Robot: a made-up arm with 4 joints. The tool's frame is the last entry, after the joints. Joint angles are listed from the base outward. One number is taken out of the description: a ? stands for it. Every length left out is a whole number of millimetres.
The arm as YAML. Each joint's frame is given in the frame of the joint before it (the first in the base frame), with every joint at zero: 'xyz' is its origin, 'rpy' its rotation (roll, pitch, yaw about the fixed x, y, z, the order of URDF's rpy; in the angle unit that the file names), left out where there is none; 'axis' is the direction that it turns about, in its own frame. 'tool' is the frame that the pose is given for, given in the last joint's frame.
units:
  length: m
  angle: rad
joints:
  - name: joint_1
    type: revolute
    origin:
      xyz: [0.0, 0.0, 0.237]
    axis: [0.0, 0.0, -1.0]
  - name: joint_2
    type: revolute
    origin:
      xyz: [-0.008, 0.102, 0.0]
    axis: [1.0, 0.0, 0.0]
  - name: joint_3
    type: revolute
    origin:
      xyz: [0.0, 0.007, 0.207]
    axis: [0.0, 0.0, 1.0]
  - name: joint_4
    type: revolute
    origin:
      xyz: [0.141, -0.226, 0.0]
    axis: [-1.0, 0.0, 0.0]
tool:
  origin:
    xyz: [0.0, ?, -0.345]
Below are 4 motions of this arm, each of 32 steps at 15 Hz.
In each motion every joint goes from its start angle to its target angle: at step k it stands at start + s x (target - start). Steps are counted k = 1, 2, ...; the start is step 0. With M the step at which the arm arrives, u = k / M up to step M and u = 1 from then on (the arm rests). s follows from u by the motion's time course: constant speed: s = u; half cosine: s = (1 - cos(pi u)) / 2; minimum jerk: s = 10 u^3 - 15 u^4 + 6 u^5.
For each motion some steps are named. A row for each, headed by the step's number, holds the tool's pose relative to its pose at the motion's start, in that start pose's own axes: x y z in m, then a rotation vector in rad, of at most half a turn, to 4 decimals.
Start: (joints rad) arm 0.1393 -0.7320 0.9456 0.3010
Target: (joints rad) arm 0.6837 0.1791 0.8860 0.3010
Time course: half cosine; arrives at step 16
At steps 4, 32:
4: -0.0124 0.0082 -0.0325 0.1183 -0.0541 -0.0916
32: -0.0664 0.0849 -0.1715 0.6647 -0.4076 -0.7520

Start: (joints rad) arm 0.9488 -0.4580 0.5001 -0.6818
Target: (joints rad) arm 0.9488 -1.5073 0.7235 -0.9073
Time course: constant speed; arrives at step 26
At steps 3, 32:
3: -0.0044 0.0015 -0.0005 -0.0795 0.0621 -0.0183
32: -0.0529 -0.0075 -0.0226 -0.6428 0.5594 -0.2849

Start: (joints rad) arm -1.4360 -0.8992 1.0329 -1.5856
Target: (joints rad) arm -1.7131 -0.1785 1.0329 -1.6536
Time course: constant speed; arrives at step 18
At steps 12, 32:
12: -0.1256 0.0740 -0.0013 0.1918 0.1651 0.4644
32: -0.1989 0.0870 0.0140 0.3070 0.2768 0.6777

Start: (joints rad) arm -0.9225 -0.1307 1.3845 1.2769
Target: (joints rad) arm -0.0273 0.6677 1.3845 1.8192
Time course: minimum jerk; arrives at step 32
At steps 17, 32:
17: -0.4022 -0.0655 -0.0109 -0.2563 0.4359 -0.5058
32: -0.7008 -0.0085 0.1779 -0.5789 0.8811 -0.8081

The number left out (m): -0.057
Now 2 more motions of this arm.
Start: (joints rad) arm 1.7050 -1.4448 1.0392 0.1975
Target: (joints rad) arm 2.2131 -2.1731 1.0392 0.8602
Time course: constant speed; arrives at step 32
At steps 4, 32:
4: -0.0116 -0.0299 -0.0131 -0.0743 0.1086 0.0212
32: 0.0310 -0.1821 -0.0810 -0.5452 0.6983 0.5519

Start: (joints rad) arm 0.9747 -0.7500 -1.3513 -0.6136
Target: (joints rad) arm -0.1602 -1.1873 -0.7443 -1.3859
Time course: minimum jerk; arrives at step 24
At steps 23, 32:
23: -0.2103 0.1325 0.1814 1.2686 0.5863 1.4519
32: -0.2105 0.1322 0.1816 1.2693 0.5869 1.4529

